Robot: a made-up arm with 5 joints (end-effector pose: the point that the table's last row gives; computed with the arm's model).
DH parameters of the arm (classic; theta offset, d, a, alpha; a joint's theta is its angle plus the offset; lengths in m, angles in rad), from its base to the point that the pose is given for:
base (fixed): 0 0.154 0 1.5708
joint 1: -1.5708 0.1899 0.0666 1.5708
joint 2: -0.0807 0 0.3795 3.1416
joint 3: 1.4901 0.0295 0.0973 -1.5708
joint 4: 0 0.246 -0.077 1.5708
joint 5: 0 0.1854 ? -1.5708
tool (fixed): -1.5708 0.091 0 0
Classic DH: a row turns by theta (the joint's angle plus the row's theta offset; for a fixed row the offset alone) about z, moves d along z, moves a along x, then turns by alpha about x.
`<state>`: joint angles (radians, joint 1 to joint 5).
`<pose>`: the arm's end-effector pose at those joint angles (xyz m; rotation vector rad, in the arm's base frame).
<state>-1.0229 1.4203 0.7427 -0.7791 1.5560</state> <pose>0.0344 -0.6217 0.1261 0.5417 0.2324 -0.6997</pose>
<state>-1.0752 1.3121 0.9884 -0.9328 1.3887</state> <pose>-0.0391 -0.6717 0.1515 0.5053 0.2167 -1.0279</pose>
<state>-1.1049 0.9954 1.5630 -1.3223 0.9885</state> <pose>-0.2788 -0.6990 0.1884 0.3710 0.4406 -1.9014</pose>
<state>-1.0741 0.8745 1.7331 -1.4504 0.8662</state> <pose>-0.3549 -0.6778 0.1816 0.3735 0.6190 -2.1576</pose>
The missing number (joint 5, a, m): -0.1553
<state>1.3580 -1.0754 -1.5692 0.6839 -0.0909</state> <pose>-0.0018 0.3600 0.4760 -0.9147 -1.1265 0.1865</pose>
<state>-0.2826 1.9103 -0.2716 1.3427 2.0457</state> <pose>0.0888 -0.6507 -0.0998 -0.2185 1.4205 -0.6926</pose>
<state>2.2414 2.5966 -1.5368 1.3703 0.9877</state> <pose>-0.4558 -0.6782 0.1755 0.3678 0.4025 -2.4469</pose>
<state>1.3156 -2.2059 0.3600 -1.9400 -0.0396</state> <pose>0.0350 -0.0961 -0.1141 1.2865 1.2059 0.3596</pose>
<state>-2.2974 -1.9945 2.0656 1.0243 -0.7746</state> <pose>-0.3708 0.3599 0.1730 0.0575 -0.5124 -2.5420</pose>
